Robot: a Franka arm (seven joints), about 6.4 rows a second.
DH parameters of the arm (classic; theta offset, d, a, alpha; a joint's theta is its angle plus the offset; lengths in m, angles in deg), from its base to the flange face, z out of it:
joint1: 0 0.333 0 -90
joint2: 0 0 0 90
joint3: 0 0.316 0.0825 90
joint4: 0 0 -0.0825 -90
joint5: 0 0.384 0 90
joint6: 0 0 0.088 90
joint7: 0 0.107 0 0
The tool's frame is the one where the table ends.
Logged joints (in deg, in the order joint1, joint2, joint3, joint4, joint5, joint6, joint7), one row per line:
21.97, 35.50, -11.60, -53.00, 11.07, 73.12, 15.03
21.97, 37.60, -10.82, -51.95, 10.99, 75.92, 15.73
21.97, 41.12, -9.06, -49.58, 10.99, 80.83, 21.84
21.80, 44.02, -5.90, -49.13, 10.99, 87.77, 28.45
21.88, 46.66, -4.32, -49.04, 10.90, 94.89, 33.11
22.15, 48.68, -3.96, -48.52, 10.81, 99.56, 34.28
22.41, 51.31, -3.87, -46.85, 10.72, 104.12, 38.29
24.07, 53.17, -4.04, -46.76, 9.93, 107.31, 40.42
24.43, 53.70, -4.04, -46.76, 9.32, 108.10, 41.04
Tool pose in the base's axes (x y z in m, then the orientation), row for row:
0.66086, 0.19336, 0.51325, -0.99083, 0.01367, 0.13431, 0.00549
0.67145, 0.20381, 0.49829, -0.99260, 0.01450, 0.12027, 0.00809
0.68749, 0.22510, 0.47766, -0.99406, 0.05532, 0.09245, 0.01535
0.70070, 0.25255, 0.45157, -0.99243, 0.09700, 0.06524, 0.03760
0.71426, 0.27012, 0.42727, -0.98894, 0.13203, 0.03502, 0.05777
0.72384, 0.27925, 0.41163, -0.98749, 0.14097, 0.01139, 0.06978
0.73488, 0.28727, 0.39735, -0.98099, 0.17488, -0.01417, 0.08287
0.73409, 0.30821, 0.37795, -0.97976, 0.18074, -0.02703, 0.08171
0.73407, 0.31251, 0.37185, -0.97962, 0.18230, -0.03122, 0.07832
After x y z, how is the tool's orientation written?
As a quaternion, x y z w.
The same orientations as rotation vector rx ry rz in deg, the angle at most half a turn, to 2 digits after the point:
-177.73, 2.45, 24.09
-177.75, 2.60, 21.54
-177.20, 9.86, 16.48
-174.48, 17.05, 11.47
-171.75, 22.93, 6.08
-170.26, 24.31, 1.96
-167.83, 29.92, -2.42
-167.73, 30.94, -4.63
-168.05, 31.27, -5.36

